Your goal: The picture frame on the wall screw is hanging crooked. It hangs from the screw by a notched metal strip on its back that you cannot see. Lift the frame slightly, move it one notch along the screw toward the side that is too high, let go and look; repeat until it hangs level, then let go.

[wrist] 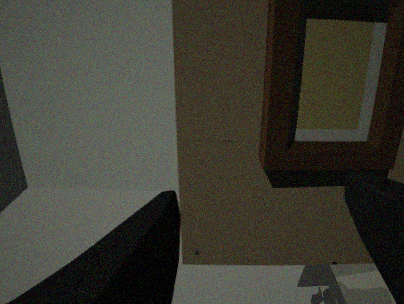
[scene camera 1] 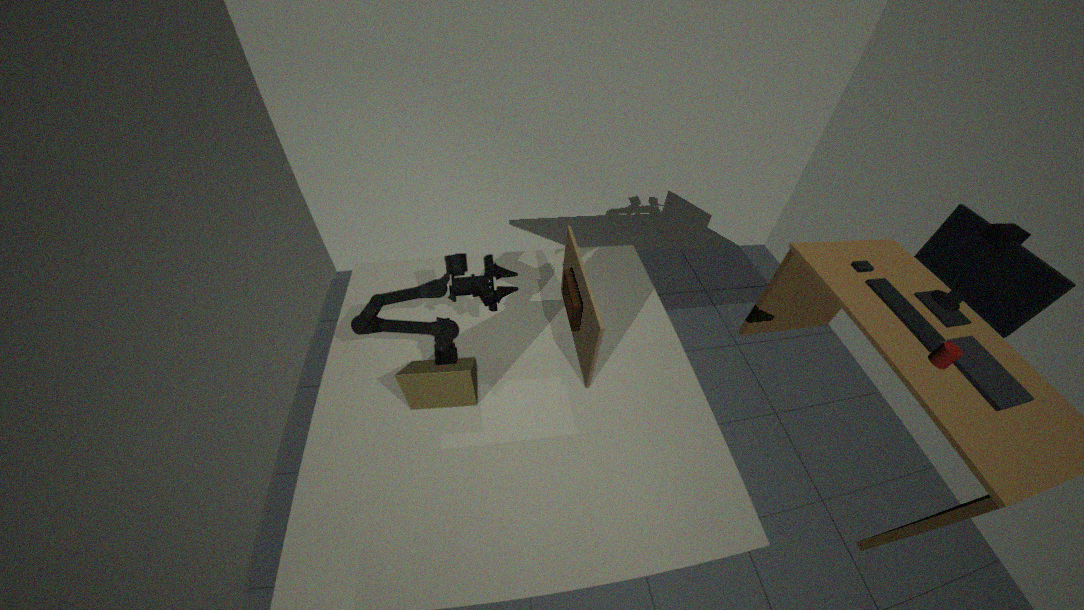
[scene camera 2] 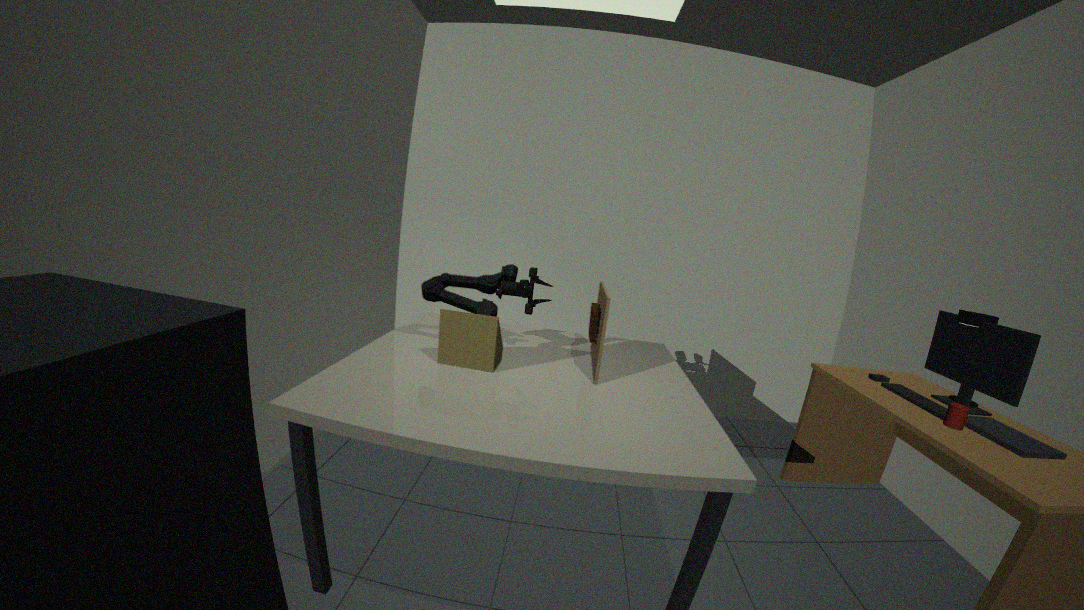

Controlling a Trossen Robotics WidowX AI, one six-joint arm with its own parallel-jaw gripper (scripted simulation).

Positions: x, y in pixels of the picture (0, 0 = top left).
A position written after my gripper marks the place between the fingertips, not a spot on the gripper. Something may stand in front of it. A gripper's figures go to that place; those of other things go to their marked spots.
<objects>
My gripper point(scene camera 1: 518, 281): 120 cm from the lens. A picture frame point(scene camera 1: 570, 294): 121 cm from the lens.
</objects>
